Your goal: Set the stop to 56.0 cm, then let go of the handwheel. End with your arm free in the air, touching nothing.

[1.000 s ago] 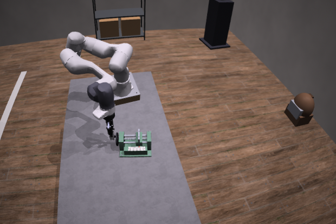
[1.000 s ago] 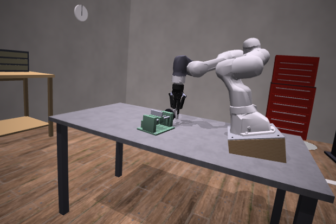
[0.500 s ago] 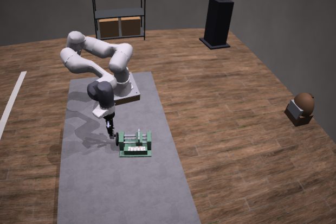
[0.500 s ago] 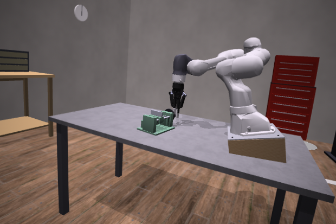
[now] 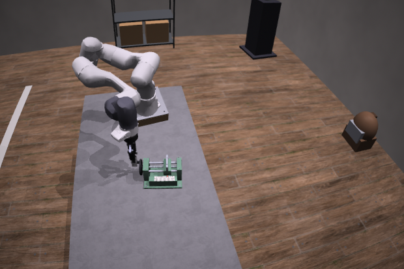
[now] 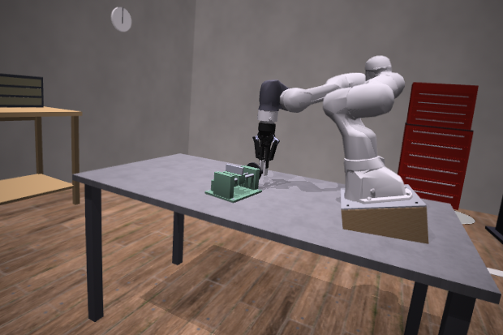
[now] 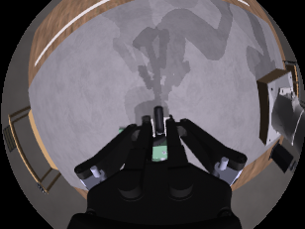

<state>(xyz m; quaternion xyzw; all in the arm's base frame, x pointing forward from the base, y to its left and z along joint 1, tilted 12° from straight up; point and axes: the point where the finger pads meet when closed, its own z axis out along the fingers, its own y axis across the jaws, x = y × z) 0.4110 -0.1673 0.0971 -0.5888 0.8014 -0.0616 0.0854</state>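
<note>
My hand is 2 cm to the right of the black handwheel, 2 cm above it and 1 cm short of it. From my hand the other things lie so: stop carriage 15 cm to the left, 9 cm ahead.
</note>
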